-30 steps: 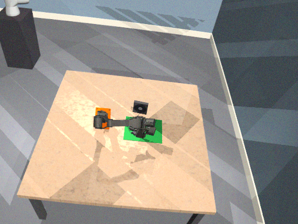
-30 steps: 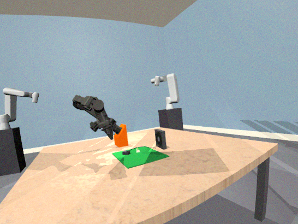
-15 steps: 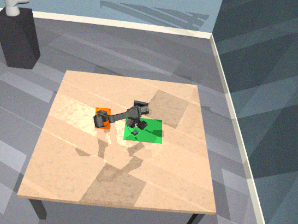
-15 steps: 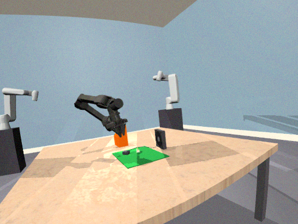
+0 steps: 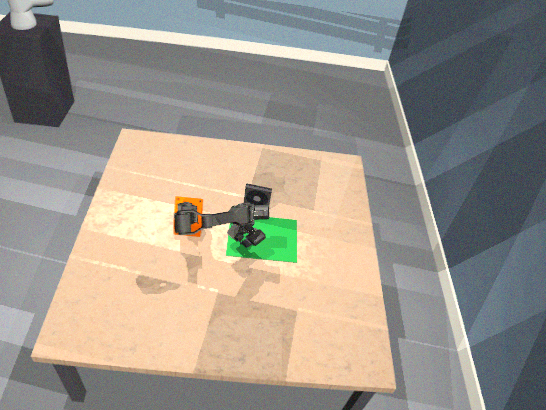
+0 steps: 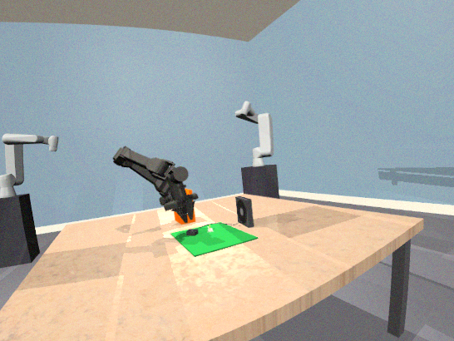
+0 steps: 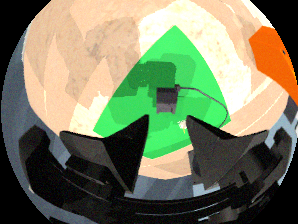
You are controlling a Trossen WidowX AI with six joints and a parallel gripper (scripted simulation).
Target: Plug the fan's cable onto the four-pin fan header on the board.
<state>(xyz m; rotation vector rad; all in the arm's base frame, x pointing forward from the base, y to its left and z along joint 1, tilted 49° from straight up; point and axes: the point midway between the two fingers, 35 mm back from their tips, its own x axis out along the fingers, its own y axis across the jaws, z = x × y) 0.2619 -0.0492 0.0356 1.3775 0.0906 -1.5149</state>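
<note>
The dark cable plug lies 1 cm to the left of my gripper tip and 5 cm below it. Also, from my gripper tip: black fan: 2 cm ahead, 24 cm to the left; green board: 7 cm ahead, 6 cm to the left, 7 cm below.
</note>
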